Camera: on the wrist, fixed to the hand. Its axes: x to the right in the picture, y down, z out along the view.
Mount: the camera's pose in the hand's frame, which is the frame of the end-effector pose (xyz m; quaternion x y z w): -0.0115 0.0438 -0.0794 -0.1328 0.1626 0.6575 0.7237
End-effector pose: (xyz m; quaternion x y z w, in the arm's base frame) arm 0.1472 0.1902 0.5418 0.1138 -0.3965 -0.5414 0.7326
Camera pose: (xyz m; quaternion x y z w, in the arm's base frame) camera 0.2328 0.1965 0.5103 -0.1876 -0.1707 0.0557 0.9657
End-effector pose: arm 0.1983 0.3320 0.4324 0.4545 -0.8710 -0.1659 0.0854
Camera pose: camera 0.1952 0.3479 0.5224 -0.2281 -0.8932 -0.1057 0.3728
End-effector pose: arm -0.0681 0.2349 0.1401 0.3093 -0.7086 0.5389 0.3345
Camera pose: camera -0.0852 0.3228 0.1219 -0.3741 -0.7333 0.5661 0.0440
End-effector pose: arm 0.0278 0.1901 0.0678 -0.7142 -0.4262 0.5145 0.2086
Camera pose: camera 0.1163 0.1677 0.0724 0.9084 -0.1267 -0.3368 0.2129
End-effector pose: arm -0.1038 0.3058 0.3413 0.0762 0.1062 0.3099 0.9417
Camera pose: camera -0.1573 0.3399 0.2755 -0.0505 0.1387 0.8699 0.4706
